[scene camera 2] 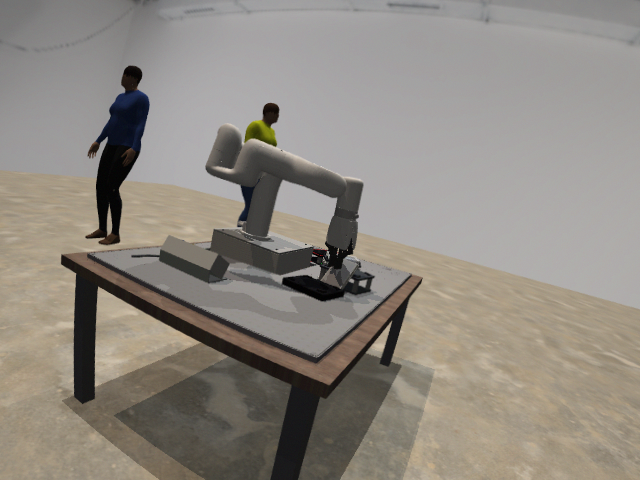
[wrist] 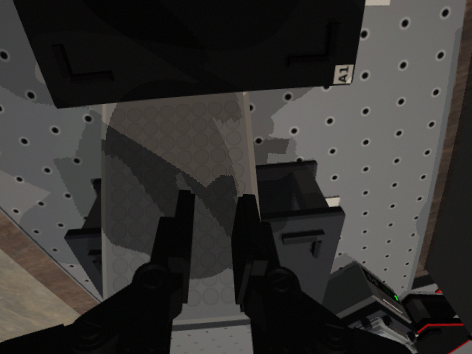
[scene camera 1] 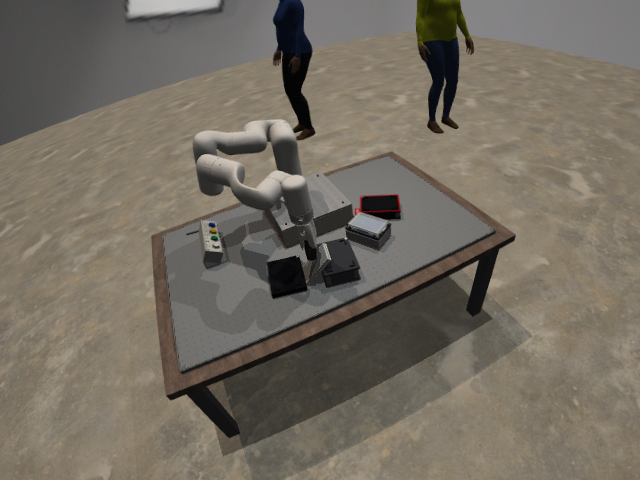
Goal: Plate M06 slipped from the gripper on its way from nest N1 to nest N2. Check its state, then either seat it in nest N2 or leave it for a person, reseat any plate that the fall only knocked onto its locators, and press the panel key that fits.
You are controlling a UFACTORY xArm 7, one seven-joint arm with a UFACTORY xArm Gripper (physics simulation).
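Frame: origin at the arm's base, x right, y back, z down, level; centimetres.
Seen in the pictures: gripper, fingertip midpoint: (scene camera 2: 334,267) (wrist: 214,215) (scene camera 1: 312,256); arm's base at its link origin: (scene camera 2: 255,235).
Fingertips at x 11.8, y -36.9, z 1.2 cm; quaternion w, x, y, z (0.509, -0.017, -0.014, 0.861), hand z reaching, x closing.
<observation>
Pixels of each thing's top centre, then the offset from my fingertips to it.
- raised black nest at its top centre: (wrist: 214,295) (scene camera 1: 336,254) (scene camera 2: 348,268) dx -7.5, dy -3.3, dz +0.7 cm
- flat black nest at its top centre: (scene camera 2: 314,282) (scene camera 1: 285,272) dx +9.8, dy +3.1, dz +4.3 cm
- key panel at its top centre: (scene camera 2: 195,243) (scene camera 1: 206,233) dx +28.1, dy +37.0, dz -1.3 cm
- second clear plate at its top centre: (scene camera 1: 368,222) (scene camera 2: 342,255) dx -25.9, dy +3.6, dz -0.1 cm
- red-rimmed tray at its top centre: (scene camera 1: 379,202) (scene camera 2: 326,251) dx -39.5, dy +14.2, dz +2.4 cm
Plate M06 (scene camera 1: 323,258) (scene camera 2: 341,275) (wrist: 175,158) is a clear well plate. It leans tilted, one edge on the raised black nest (scene camera 1: 342,263) (scene camera 2: 362,281) (wrist: 305,214) and the other down on the table. A flat black nest (scene camera 1: 286,276) (scene camera 2: 313,288) (wrist: 206,42) marked A1 lies just left of it. My gripper (scene camera 1: 311,254) (scene camera 2: 337,261) (wrist: 214,215) hangs right over the leaning plate. Its fingers are drawn close together with nothing between them. The key panel (scene camera 1: 211,242) (scene camera 2: 191,259) with blue, yellow and green keys stands at the table's left.
A second clear plate (scene camera 1: 369,225) sits on another nest behind the raised one. A red-rimmed tray (scene camera 1: 380,204) lies beyond it. The arm's grey base box (scene camera 1: 330,202) (scene camera 2: 263,251) stands mid-table. Two people (scene camera 1: 294,67) (scene camera 1: 440,62) stand beyond the table.
</observation>
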